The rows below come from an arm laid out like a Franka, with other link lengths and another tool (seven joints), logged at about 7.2 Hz.
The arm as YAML. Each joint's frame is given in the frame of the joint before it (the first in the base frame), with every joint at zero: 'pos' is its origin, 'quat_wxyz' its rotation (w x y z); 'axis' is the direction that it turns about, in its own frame. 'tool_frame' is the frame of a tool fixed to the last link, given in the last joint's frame.
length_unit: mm
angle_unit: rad
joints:
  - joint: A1
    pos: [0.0, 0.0, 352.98]
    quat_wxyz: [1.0, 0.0, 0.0, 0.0]
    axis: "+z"
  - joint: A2
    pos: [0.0, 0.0, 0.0]
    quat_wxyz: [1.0, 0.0, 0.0, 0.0]
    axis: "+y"
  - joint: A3
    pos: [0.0, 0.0, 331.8]
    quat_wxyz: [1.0, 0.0, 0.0, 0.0]
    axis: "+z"
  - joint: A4
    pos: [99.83, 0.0, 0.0]
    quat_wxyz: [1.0, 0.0, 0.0, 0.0]
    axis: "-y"
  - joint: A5
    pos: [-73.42, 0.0, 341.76]
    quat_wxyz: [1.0, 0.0, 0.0, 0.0]
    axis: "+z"
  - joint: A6
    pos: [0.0, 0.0, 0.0]
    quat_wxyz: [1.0, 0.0, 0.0, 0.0]
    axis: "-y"
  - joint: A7
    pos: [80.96, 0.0, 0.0]
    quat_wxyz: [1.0, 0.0, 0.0, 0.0]
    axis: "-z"
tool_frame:
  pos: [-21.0, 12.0, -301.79]
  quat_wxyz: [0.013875, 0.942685, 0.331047, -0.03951]
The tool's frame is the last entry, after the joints.
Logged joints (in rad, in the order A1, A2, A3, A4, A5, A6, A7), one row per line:
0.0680 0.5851 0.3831 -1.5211 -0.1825 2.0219 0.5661
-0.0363 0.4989 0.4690 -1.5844 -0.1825 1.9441 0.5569
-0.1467 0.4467 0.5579 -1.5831 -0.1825 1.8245 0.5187
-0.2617 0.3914 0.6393 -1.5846 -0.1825 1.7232 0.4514
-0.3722 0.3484 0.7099 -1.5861 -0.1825 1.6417 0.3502
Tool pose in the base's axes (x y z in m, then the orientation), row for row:
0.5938 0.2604 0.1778 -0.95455 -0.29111 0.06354 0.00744
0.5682 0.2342 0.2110 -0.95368 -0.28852 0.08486 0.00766
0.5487 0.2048 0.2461 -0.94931 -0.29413 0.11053 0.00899
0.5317 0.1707 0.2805 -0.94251 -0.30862 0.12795 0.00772
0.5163 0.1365 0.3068 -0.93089 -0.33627 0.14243 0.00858
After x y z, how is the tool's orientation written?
As a quaternion, x y z w.
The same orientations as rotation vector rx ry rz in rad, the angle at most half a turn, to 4 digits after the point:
-2.9847 -0.9102 0.1987
-2.9815 -0.9020 0.2653
-2.9654 -0.9188 0.3453
-2.9465 -0.9648 0.4000
-2.9086 -1.0507 0.4450

